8 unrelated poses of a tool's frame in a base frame.
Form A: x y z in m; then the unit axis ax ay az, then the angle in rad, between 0 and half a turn.
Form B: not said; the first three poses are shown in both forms.
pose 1, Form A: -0.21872, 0.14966, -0.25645, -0.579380, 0.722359, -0.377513, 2.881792
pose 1, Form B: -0.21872, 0.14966, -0.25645, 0.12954, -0.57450, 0.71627, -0.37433
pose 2, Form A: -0.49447, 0.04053, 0.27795, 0.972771, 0.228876, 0.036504, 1.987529
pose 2, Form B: -0.49447, 0.04053, 0.27795, 0.54554, 0.81527, 0.19182, 0.03059
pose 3, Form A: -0.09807, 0.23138, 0.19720, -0.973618, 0.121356, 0.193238, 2.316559
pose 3, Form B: -0.09807, 0.23138, 0.19720, 0.40092, -0.89195, 0.11118, 0.17703
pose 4, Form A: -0.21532, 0.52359, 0.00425, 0.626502, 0.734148, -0.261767, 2.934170
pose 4, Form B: -0.21532, 0.52359, 0.00425, 0.10353, 0.62314, 0.73020, -0.26036
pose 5, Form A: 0.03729, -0.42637, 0.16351, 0.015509, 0.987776, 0.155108, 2.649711
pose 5, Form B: 0.03729, -0.42637, 0.16351, 0.24347, 0.01504, 0.95805, 0.15044
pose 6, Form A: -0.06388, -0.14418, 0.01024, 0.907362, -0.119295, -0.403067, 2.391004
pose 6, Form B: -0.06388, -0.14418, 0.01024, 0.36655, 0.84421, -0.11099, -0.37501
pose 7, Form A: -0.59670, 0.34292, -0.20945, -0.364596, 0.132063, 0.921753, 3.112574
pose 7, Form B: -0.59670, 0.34292, -0.20945, 0.01451, -0.36456, 0.13205, 0.92166
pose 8, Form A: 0.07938, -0.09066, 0.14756, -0.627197, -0.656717, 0.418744, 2.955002
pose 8, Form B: 0.07938, -0.09066, 0.14756, 0.09316, -0.62447, -0.65386, 0.41692
